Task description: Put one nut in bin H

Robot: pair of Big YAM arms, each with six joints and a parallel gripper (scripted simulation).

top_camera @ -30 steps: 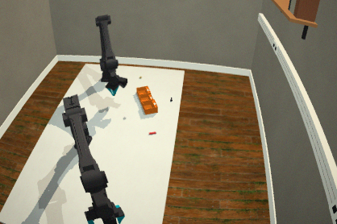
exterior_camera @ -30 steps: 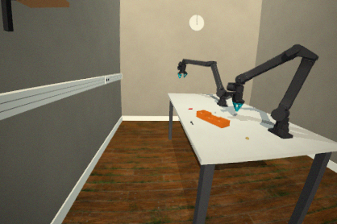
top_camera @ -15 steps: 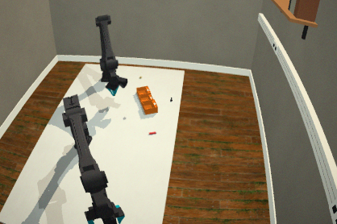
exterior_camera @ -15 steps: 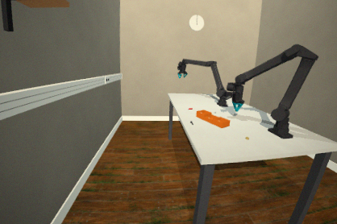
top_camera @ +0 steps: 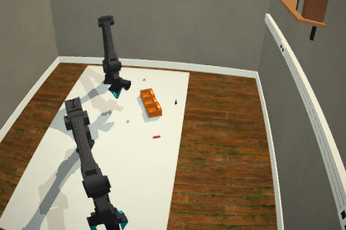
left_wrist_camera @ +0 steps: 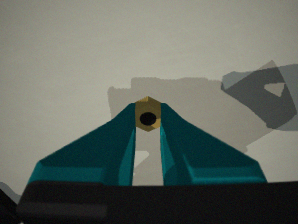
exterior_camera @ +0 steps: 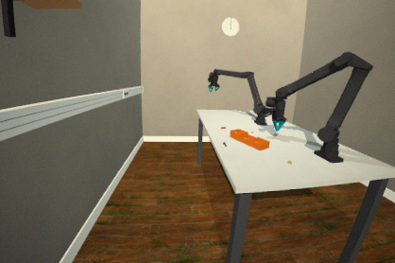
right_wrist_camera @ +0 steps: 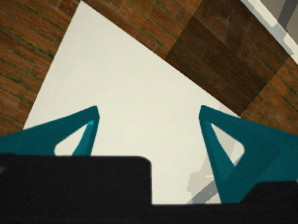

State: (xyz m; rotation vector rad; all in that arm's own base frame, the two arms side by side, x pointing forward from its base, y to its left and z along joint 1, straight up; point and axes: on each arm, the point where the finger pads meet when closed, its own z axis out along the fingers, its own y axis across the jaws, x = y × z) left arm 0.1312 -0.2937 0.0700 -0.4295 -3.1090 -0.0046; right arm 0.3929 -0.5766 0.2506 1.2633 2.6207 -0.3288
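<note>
Right now my left hand is 22 cm short of the orange bin row, 3 cm to the right of it and 5 cm above it.
</note>
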